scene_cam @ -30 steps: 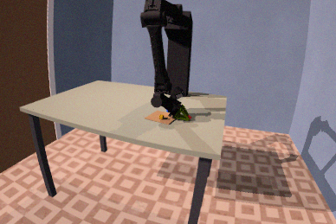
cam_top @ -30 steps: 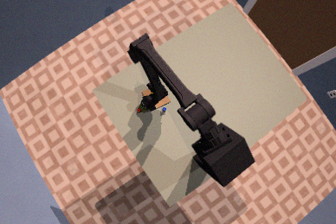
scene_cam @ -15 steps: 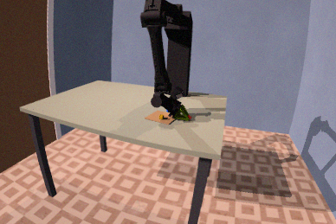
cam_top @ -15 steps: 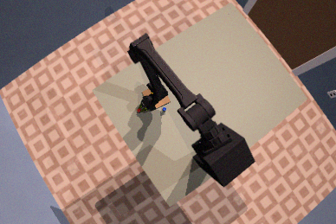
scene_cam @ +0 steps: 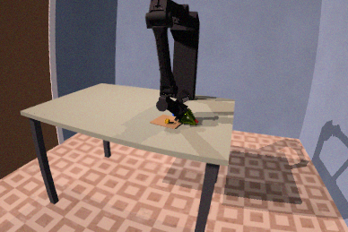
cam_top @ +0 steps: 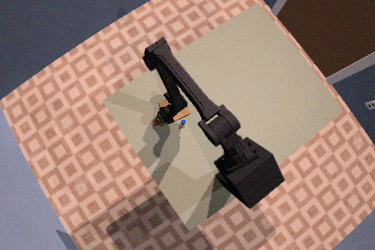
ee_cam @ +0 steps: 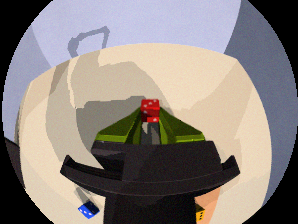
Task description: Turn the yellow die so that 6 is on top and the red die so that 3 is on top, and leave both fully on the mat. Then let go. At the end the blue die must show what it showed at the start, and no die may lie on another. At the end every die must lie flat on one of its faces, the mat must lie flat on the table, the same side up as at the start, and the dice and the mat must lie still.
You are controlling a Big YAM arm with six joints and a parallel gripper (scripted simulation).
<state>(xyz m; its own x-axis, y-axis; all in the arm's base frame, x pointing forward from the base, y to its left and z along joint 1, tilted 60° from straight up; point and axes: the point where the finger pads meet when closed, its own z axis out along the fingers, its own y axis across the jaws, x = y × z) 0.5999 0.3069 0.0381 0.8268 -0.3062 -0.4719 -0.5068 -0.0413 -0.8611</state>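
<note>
The orange mat is 120 mm to the right of my hand, 60 mm ahead of it and 10 mm below it. Round my hand: yellow die 110 mm to the right, 90 mm ahead; then red die right at my hand; then blue die 150 mm to the right, 30 mm behind.
</note>
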